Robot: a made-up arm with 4 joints.
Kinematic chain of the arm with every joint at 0, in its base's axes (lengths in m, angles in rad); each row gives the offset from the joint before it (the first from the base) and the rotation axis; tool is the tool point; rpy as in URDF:
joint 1: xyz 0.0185 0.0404 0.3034 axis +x
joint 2: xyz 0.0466 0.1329 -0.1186 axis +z
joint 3: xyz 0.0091 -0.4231 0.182 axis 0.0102 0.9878 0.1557
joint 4: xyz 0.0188 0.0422 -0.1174 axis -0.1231 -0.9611 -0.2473
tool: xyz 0.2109 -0.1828 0.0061 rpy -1.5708 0 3.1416
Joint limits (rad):
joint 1: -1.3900..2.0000
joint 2: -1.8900..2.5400
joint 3: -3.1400..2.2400
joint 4: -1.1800..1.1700
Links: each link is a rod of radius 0.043 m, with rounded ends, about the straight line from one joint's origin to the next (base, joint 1, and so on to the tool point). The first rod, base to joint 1, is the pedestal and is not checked.
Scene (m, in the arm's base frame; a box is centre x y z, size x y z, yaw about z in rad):
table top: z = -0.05
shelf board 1: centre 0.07 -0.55 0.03 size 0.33 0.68 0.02 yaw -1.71
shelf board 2: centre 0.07 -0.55 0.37 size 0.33 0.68 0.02 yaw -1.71
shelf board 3: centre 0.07 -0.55 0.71 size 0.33 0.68 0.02 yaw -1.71
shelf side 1: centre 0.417 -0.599 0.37 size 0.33 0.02 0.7 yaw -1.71
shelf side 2: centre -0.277 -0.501 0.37 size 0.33 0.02 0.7 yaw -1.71
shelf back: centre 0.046 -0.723 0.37 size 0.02 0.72 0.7 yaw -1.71
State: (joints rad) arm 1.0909 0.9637 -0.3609 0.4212
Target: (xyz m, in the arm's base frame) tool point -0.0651 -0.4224 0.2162
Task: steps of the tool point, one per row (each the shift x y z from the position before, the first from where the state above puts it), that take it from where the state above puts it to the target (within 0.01 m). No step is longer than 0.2 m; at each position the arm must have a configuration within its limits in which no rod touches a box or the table.
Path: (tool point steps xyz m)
1: -0.0824 -0.1057 -0.1064
2: -0.1262 -0.1062 -0.0614
3: -0.1588 -0.0865 -0.0128
4: -0.1765 -0.0484 0.0304
5: -0.1776 0.0030 0.0604

